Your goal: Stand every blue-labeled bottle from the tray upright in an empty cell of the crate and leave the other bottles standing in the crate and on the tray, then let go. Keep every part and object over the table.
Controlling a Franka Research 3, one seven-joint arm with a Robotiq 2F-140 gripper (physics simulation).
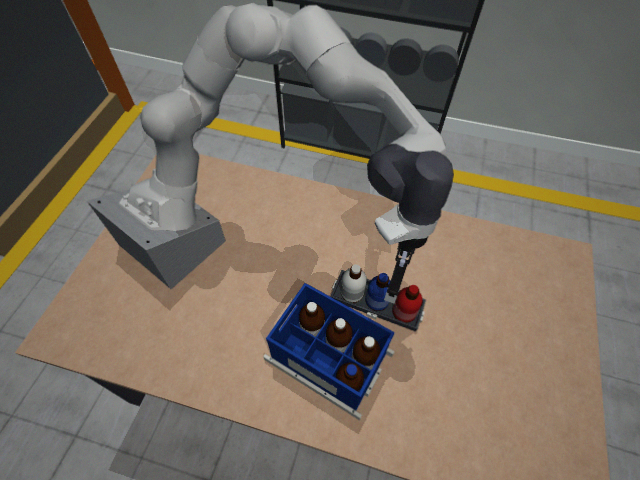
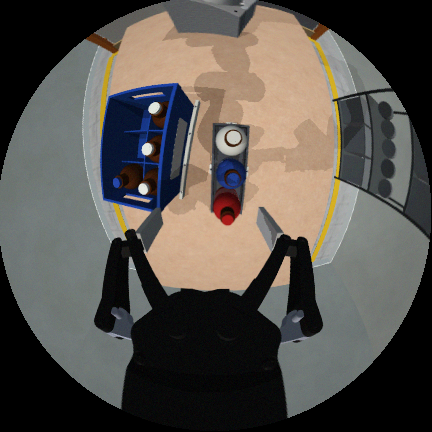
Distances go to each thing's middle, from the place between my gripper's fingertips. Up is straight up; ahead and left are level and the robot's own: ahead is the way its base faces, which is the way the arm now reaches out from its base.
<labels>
My hand is 120 mm past the white bottle [image 1: 354, 279], 20 mm to the right of it and 160 mm above it. From my hand the other things lie so: red bottle [image 1: 409, 300] 50 mm ahead, 40 mm to the left, 160 mm below.
</labels>
